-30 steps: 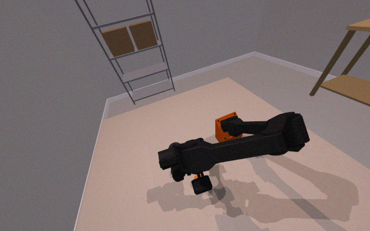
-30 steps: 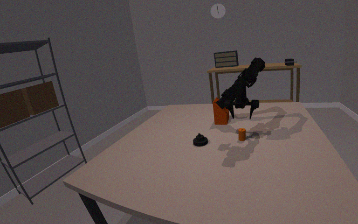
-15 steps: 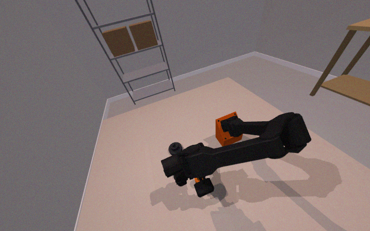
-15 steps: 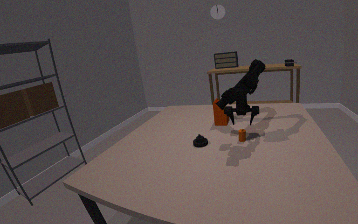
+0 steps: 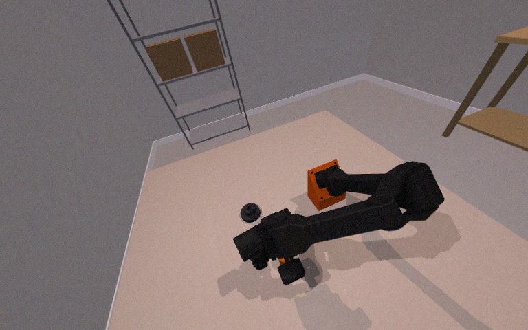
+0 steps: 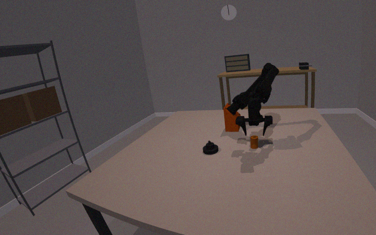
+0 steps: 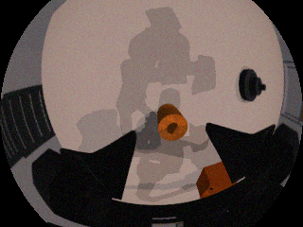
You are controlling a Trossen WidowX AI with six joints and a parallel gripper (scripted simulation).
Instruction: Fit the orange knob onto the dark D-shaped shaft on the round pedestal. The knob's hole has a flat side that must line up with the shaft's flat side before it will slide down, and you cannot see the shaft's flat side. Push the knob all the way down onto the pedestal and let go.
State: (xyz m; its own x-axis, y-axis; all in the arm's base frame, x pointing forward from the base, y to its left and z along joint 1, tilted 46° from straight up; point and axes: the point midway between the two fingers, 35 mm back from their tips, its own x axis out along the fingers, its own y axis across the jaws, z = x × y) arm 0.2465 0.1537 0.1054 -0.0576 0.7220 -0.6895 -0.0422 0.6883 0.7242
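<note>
Now: the orange knob 4 cm below my gripper tip. The rest, counted from my gripper tip: dark round pedestal: 7 cm ahead, 23 cm to the right, 4 cm below.
</note>
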